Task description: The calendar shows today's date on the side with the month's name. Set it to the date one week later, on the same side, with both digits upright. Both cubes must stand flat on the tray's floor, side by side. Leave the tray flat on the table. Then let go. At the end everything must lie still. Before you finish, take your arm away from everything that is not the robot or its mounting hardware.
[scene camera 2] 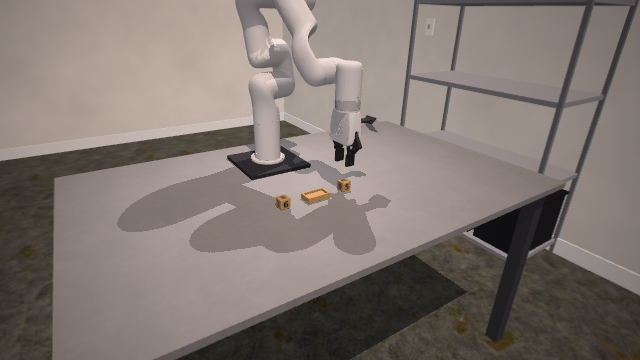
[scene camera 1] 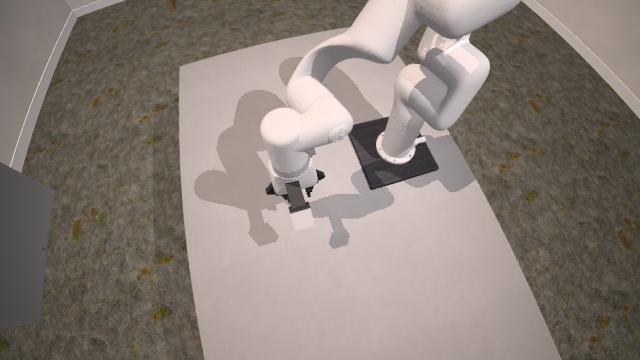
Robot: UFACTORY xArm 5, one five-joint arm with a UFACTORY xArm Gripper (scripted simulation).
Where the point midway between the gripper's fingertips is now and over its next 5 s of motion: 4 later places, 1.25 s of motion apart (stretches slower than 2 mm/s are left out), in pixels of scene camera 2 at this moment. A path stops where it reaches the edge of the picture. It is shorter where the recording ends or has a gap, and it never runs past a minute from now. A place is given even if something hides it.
The gripper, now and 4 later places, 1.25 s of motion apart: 344, 163; 343, 173; 343, 181; 343, 183; 324, 160
